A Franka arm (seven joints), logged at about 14 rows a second.
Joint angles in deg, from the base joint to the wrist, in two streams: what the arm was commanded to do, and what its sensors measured. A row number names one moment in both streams.
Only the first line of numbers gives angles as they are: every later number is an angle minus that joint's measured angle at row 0.
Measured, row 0:
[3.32, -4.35, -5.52, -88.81, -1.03, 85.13, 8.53]
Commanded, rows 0 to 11:
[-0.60, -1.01, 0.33, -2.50, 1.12, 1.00, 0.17]
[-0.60, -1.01, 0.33, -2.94, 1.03, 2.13, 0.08]
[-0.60, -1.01, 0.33, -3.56, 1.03, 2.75, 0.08]
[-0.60, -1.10, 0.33, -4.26, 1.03, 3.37, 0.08]
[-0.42, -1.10, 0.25, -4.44, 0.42, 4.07, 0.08]
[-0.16, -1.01, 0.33, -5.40, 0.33, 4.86, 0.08]
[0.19, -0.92, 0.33, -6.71, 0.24, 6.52, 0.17]
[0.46, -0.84, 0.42, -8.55, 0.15, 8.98, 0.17]
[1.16, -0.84, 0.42, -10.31, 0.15, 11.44, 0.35]
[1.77, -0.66, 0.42, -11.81, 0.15, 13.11, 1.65]
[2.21, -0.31, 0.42, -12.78, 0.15, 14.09, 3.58]
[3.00, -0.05, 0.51, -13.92, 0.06, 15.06, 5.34]
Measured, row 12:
[1.92, 0.59, 0.38, -10.54, -0.01, 12.36, 2.32]
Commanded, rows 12 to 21:
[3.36, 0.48, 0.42, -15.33, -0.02, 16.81, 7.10]
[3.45, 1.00, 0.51, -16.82, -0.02, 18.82, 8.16]
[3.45, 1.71, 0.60, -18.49, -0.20, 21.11, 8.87]
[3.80, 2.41, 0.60, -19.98, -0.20, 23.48, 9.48]
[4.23, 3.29, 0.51, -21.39, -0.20, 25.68, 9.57]
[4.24, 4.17, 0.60, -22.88, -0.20, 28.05, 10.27]
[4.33, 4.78, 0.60, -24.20, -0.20, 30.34, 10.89]
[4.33, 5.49, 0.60, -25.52, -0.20, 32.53, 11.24]
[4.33, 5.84, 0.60, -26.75, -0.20, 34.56, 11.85]
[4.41, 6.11, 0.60, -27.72, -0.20, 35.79, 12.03]
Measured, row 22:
[4.30, 6.56, 0.52, -24.91, -0.06, 32.70, 10.31]
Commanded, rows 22 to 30:
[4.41, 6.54, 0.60, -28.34, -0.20, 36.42, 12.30]
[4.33, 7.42, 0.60, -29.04, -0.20, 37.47, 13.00]
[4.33, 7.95, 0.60, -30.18, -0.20, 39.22, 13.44]
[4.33, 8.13, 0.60, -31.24, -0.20, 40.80, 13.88]
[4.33, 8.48, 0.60, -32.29, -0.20, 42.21, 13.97]
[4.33, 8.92, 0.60, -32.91, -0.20, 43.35, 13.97]
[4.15, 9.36, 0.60, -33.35, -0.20, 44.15, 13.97]
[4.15, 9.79, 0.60, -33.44, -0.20, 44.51, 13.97]
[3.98, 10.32, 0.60, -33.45, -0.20, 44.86, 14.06]
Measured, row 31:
[4.38, 9.97, 0.43, -32.57, -0.06, 43.17, 12.57]
